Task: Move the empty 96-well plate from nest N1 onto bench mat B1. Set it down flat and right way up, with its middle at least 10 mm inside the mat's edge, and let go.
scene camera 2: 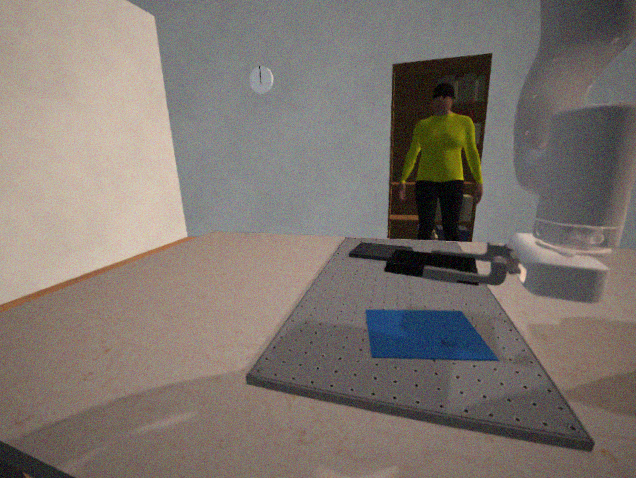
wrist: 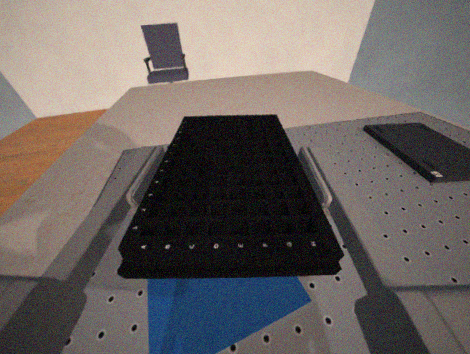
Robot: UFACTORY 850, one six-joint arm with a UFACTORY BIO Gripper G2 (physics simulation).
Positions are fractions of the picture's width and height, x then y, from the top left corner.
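You'd find a black 96-well plate in scene camera 2 (0.64, 0.55), and I can see it in the wrist view (0.49, 0.56) too.
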